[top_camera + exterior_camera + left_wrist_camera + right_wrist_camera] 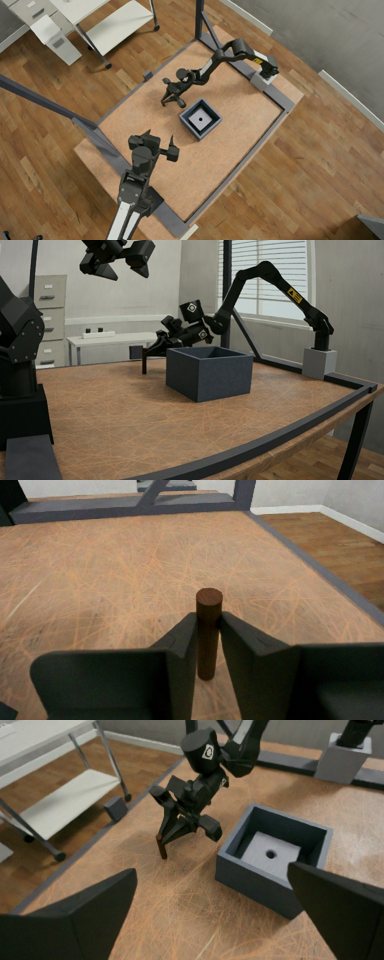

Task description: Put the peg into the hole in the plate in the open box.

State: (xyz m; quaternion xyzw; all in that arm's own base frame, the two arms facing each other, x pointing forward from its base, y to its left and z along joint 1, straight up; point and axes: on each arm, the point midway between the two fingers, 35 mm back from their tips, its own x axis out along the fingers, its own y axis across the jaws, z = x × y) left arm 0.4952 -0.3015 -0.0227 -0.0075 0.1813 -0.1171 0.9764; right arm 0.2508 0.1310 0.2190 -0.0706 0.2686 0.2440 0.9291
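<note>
My left gripper is now 3 cm to the left of the brown peg, 3 cm above it and 1 cm past it. The rest, counted from my left hand: dark box (21 cm ahead, 5 cm below, 4 cm to the left); then dark frame rail (53 cm ahead, 6 cm below, 2 cm to the left); then pale plate (21 cm ahead, 4 cm to the left, 3 cm below).
</note>
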